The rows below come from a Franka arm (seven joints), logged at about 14 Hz.
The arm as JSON. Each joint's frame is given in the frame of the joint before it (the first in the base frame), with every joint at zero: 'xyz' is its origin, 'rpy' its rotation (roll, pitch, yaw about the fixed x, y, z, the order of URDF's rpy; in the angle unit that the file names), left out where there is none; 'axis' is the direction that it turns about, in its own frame. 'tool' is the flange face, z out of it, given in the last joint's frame.
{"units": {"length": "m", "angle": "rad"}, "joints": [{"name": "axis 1", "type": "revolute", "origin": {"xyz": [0.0, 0.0, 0.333], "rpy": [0.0, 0.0, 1.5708]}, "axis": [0.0, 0.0, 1.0]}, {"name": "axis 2", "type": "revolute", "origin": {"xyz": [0.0, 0.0, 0.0], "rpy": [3.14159, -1.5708, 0.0]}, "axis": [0.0, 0.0, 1.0]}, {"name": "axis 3", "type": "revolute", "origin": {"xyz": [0.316, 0.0, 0.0], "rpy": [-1.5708, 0.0, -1.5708]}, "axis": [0.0, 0.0, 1.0]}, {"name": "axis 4", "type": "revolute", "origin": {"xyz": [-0.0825, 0.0, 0.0], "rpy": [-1.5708, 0.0, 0.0]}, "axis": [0.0, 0.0, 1.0]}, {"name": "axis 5", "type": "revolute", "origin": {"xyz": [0.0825, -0.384, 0.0], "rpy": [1.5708, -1.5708, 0.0]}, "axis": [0.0, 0.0, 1.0]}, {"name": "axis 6", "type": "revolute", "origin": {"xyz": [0.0, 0.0, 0.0], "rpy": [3.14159, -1.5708, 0.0]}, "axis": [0.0, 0.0, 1.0]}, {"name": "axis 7", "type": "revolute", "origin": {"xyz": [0.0, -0.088, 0.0], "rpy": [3.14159, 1.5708, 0.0]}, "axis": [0.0, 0.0, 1.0]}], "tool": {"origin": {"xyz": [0.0, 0.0, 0.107], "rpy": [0.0, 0.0, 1.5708]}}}
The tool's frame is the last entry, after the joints.
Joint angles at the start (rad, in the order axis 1, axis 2, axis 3, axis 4, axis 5, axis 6, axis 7):
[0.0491, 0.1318, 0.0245, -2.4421, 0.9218, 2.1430, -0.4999]
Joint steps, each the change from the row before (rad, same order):
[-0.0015, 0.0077, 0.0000, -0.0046, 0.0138, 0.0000, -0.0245]
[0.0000, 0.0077, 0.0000, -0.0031, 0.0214, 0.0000, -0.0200]
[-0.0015, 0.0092, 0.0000, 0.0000, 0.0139, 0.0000, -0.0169]
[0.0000, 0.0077, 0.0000, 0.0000, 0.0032, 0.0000, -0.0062]
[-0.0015, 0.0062, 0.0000, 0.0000, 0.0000, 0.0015, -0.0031]
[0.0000, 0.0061, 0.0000, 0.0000, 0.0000, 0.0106, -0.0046]
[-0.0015, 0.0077, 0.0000, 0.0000, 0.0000, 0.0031, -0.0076]
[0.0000, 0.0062, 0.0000, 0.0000, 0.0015, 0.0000, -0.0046]
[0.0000, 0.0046, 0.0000, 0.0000, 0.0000, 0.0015, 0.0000]
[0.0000, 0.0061, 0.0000, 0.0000, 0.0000, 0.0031, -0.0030]
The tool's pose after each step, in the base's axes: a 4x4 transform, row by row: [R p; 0 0 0 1], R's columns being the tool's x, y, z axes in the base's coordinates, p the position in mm. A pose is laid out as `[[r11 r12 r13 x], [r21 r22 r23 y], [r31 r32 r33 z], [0 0 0 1]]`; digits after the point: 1 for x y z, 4 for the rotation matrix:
[[0.9657 -0.1804 -0.1867 442.8], [-0.0100 -0.7445 0.6675 66.4], [-0.2594 -0.6428 -0.7208 226.5], [0 0 0 1]]
[[0.9661 -0.1821 -0.1828 441.3], [-0.0101 -0.7346 0.6785 66.8], [-0.2578 -0.6536 -0.7115 222.5], [0 0 0 1]]
[[0.9666 -0.1820 -0.1805 440.8], [-0.0090 -0.7279 0.6856 66.5], [-0.2562 -0.6611 -0.7052 218.6], [0 0 0 1]]
[[0.9657 -0.1832 -0.1841 440.0], [-0.0068 -0.7266 0.6870 66.5], [-0.2596 -0.6622 -0.7029 215.3], [0 0 0 1]]
[[0.9649 -0.1852 -0.1864 439.5], [-0.0070 -0.7271 0.6865 65.7], [-0.2627 -0.6611 -0.7028 212.5], [0 0 0 1]]
[[0.9658 -0.1838 -0.1831 439.7], [-0.0098 -0.7312 0.6821 64.5], [-0.2593 -0.6569 -0.7080 209.8], [0 0 0 1]]
[[0.9656 -0.1822 -0.1854 439.1], [-0.0075 -0.7324 0.6808 63.5], [-0.2599 -0.6560 -0.7086 206.4], [0 0 0 1]]
[[0.9648 -0.1829 -0.1889 438.4], [-0.0053 -0.7319 0.6814 63.5], [-0.2629 -0.6564 -0.7071 203.7], [0 0 0 1]]
[[0.9638 -0.1857 -0.1911 437.9], [-0.0062 -0.7326 0.6806 63.3], [-0.2664 -0.6548 -0.7073 201.7], [0 0 0 1]]
[[0.9633 -0.1865 -0.1933 437.4], [-0.0058 -0.7340 0.6792 63.0], [-0.2685 -0.6531 -0.7081 199.0], [0 0 0 1]]

